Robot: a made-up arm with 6 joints.
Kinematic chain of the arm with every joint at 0, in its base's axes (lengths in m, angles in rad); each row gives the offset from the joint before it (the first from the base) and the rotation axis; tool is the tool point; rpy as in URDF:
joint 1: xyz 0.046 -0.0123 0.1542 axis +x
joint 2: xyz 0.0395 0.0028 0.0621 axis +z
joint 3: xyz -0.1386 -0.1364 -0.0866 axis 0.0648 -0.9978 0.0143
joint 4: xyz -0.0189 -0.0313 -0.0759 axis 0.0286 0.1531 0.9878
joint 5: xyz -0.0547 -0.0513 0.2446 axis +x
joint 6: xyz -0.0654 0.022 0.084 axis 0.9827 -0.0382 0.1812
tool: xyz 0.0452 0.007 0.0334 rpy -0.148 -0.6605 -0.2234
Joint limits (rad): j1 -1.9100..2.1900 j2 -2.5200..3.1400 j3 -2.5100..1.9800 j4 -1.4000..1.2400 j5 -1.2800..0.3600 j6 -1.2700..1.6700
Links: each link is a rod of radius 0.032 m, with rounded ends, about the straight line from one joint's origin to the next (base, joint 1, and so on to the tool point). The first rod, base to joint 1, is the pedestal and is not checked.
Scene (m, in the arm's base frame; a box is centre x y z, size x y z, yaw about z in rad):
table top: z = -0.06
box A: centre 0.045 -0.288 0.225 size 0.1 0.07 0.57 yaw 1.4
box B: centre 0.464 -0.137 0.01 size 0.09 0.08 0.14 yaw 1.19
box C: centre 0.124 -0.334 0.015 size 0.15 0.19 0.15 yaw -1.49
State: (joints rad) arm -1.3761 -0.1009 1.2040 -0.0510 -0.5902 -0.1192
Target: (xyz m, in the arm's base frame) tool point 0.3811 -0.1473 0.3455
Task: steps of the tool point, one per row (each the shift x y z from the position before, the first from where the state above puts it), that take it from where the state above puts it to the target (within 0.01 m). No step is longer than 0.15 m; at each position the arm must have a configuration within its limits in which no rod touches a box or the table.
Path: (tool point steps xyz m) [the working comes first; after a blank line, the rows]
Joints at the target: -1.1652 2.1217 1.2213 0.2249 -1.1031 -0.2778
Straight joint move there: touches box A.

1: 0.0518 -0.0078 0.0927
2: 0.0731 -0.0099 0.0739
3: 0.0881 -0.0096 0.0504
4: 0.0962 -0.0071 0.0246
5: 0.0969 -0.0024 -0.0014
6: 0.0907 0.0037 -0.0256
7: 0.0723 -0.0271 -0.0151
8: 0.0736 -0.0215 -0.0370
9: 0.0678 -0.0128 -0.0591

